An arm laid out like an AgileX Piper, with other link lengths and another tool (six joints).
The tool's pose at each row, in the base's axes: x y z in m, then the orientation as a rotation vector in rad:
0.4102 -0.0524 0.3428 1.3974 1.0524 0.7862
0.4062 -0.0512 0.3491 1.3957 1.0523 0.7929
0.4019 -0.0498 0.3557 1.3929 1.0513 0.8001
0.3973 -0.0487 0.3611 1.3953 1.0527 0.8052
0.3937 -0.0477 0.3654 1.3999 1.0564 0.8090
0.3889 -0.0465 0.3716 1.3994 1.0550 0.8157
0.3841 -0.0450 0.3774 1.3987 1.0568 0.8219
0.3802 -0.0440 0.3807 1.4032 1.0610 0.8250
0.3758 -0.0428 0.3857 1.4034 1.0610 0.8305
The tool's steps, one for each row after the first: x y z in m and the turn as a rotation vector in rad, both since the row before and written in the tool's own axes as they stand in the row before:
-0.0011 0.0057 -0.0048 -0.0029 0.0043 0.0030
-0.0010 0.0060 -0.0052 -0.0043 0.0041 0.0030
-0.0012 0.0048 -0.0052 0.0013 0.0039 0.0037
-0.0008 0.0038 -0.0042 0.0045 0.0043 0.0032
-0.0012 0.0055 -0.0056 -0.0026 0.0033 0.0041
-0.0009 0.0051 -0.0056 -0.0010 0.0051 0.0025
-0.0007 0.0028 -0.0043 0.0048 0.0042 0.0026
-0.0009 0.0044 -0.0051 -0.0011 0.0034 0.0033

